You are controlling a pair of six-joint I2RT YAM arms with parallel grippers.
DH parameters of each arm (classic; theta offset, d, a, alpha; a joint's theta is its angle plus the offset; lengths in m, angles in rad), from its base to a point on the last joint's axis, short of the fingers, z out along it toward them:
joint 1: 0 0.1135 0.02 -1.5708
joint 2: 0 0 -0.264 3.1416
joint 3: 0.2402 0 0.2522 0
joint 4: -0.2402 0 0.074 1.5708
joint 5: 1.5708 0 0 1.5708
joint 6: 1.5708 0.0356 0 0
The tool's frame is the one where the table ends.
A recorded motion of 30 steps. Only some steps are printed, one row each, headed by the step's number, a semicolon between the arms.
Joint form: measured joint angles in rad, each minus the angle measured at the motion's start. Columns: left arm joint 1, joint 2, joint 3, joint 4, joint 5, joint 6; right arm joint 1, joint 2, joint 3, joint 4, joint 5, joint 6.
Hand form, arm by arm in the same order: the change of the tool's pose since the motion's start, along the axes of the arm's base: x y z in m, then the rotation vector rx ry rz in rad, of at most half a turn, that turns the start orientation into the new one. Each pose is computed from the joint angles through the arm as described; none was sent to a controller.
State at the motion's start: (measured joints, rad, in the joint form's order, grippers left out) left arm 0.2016 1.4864 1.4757 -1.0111 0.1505 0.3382; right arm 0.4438 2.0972 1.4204 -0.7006 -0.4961 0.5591
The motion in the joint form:
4: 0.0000 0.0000 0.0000 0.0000 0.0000 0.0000; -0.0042 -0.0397 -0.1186 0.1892 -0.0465 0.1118
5: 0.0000 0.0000 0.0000 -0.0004 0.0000 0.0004; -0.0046 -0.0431 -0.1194 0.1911 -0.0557 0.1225
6: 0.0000 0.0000 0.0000 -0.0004 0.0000 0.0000; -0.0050 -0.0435 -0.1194 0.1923 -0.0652 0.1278
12: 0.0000 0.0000 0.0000 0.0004 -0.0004 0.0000; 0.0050 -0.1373 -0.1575 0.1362 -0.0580 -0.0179
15: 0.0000 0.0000 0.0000 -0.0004 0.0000 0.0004; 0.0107 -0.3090 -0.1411 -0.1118 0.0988 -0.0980
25: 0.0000 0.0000 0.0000 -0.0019 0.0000 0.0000; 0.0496 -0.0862 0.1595 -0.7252 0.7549 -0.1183
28: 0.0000 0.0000 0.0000 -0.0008 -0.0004 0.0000; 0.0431 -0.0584 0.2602 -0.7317 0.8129 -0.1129
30: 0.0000 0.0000 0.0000 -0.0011 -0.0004 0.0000; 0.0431 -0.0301 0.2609 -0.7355 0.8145 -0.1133
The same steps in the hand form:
4: 0.0000 0.0000 0.0000 0.0000 0.0000 0.0000; -0.0064 -0.0033 -0.0090 0.0857 -0.0200 -0.0869
5: 0.0000 0.0000 0.0000 0.0001 0.0004 -0.0003; -0.0065 -0.0032 -0.0077 0.0953 -0.0140 -0.0935
6: 0.0000 0.0000 0.0000 -0.0001 0.0004 0.0000; -0.0065 -0.0031 -0.0073 0.1040 -0.0081 -0.0957
12: 0.0000 0.0000 0.0000 0.0004 -0.0003 0.0002; -0.0226 -0.0067 0.0154 0.1012 -0.0901 0.0344
15: 0.0000 0.0000 0.0000 0.0001 0.0004 -0.0003; -0.0500 -0.0232 0.0690 -0.0616 -0.1389 0.0753
25: -0.0002 0.0000 -0.0001 -0.0004 0.0019 0.0000; -0.0431 -0.0301 0.0687 -0.8729 0.0534 0.2029
28: -0.0001 0.0000 0.0000 0.0002 0.0009 0.0002; -0.0266 -0.0262 0.0824 -0.8996 -0.0272 0.1672
30: -0.0001 0.0000 -0.0001 0.0001 0.0011 0.0002; -0.0244 -0.0251 0.0729 -0.9132 -0.0009 0.1806

